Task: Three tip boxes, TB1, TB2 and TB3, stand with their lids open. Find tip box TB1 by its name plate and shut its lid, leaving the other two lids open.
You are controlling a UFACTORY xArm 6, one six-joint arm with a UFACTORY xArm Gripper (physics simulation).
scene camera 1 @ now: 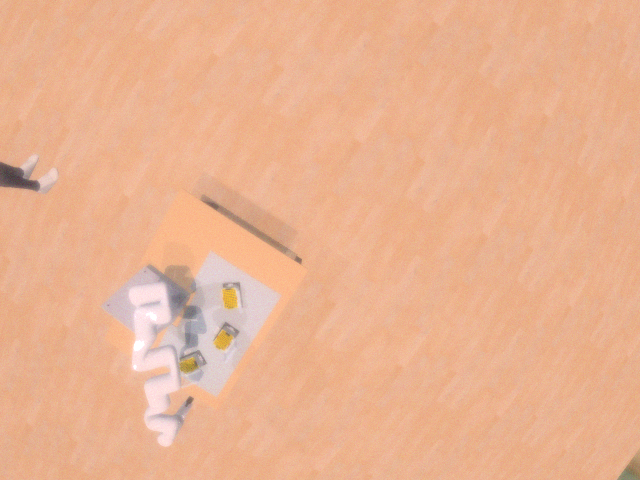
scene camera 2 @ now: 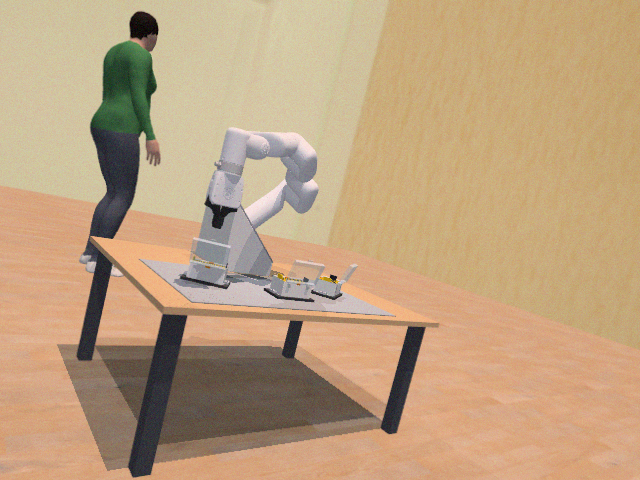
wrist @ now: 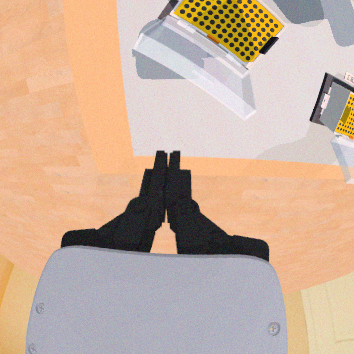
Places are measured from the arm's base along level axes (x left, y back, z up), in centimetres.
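Where they show: gripper, fingertip midpoint: (scene camera 1: pixel 191 397) (scene camera 2: pixel 216 227) (wrist: pixel 168 166); arm's base, link origin: (scene camera 2: pixel 243 223).
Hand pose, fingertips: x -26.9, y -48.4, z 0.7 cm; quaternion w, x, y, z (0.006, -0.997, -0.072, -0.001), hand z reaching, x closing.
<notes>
Each offset is from my fingertips to the centre of the thing. "*": to the spot under its first point. Level surfaces: height alone.
Tip box TB1 {dy +12.8, dx +4.9, dz -13.4 cm} (scene camera 1: pixel 189 364) (scene camera 2: pixel 207 273) (wrist: pixel 230 30) holds a yellow tip rack; its name plate is out of the wrist view. Its clear lid {* dy +5.1, dx +1.7, dz -7.3 cm} (scene camera 2: pixel 211 248) (wrist: pixel 192 82) is open and stands steeply up. TB3 {dy +8.0, dx +34.0, dz -16.5 cm} (scene camera 1: pixel 224 338) (scene camera 2: pixel 291 289) (wrist: pixel 336 102) is cut off at the right of the wrist view, its lid open. TB2 (scene camera 1: pixel 230 298) (scene camera 2: pixel 325 286) also has its lid open. My gripper (scene camera 1: pixel 190 398) (scene camera 2: pixel 217 226) (wrist: pixel 168 166) is shut and empty. It is apart from TB1, on the lid's outer side, with the fingertips above lid height near the table edge.
The boxes stand on a grey mat {dz -19.8 cm} (scene camera 1: pixel 258 299) (scene camera 2: pixel 361 306) (wrist: pixel 280 125) on the wooden table {dz -20.1 cm} (scene camera 1: pixel 196 222) (scene camera 2: pixel 149 280) (wrist: pixel 95 75). TB3 stands between TB1 and TB2. The arm's base is at the table's other side. A person (scene camera 2: pixel 124 87) stands behind the table.
</notes>
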